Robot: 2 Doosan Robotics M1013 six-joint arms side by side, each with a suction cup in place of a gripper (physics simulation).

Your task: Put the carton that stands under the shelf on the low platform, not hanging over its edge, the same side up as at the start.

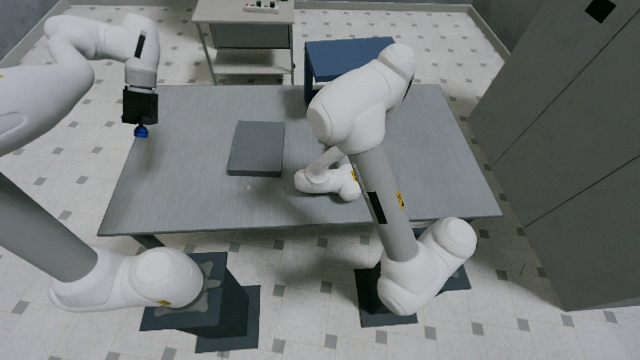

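Seen in the pictures: left hand, its tool point: (140,136); left arm's base, origin of its link: (186,287).
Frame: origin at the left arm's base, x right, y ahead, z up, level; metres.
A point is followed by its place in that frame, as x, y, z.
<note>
The low platform (257,147) @[0.247, 0.623, 0.048] is a flat dark grey slab on the table, left of the right arm. The blue shelf (345,57) @[0.685, 0.901, 0.343] stands at the back of the table, partly covered by the right arm. The carton cannot be made out; the shelf top and the right arm hide much of the space under the shelf. A small pale patch shows below the shelf's front edge, too little to identify. My left gripper (141,131), a blue suction cup, hangs over the table's left edge with nothing on it, so it is open. My right gripper is hidden behind its own arm.
The right arm (380,190) @[0.638, 0.086, 0.476] reaches across the grey table (190,195) @[-0.048, 0.399, 0.000], its wrist low to the right of the platform. A side table (240,16) with a small white device stands behind the table. A tall grey cabinet (565,165) stands at the right.
</note>
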